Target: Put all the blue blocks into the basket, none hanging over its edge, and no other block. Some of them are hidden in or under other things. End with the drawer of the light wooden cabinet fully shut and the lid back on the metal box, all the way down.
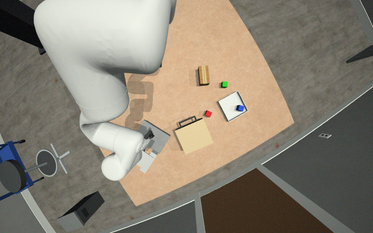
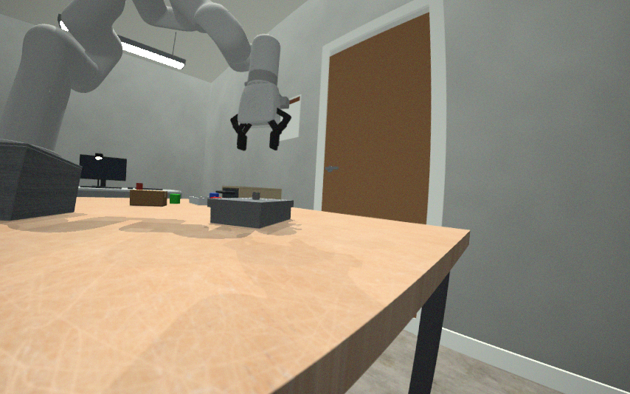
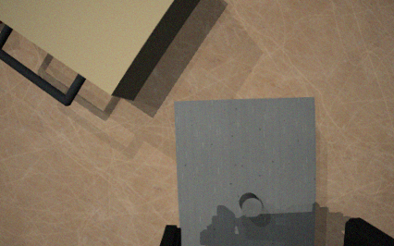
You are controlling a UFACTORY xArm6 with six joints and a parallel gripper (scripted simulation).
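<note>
The small brown box is 230 mm behind my hand, 410 mm to the left of it and 150 mm below it. Round my hand: light wooden cabinet (70 mm ahead, 230 mm to the left, 150 mm below); then red block (10 mm behind, 350 mm to the left, 170 mm below); then metal box (20 mm to the right, 160 mm below).
</note>
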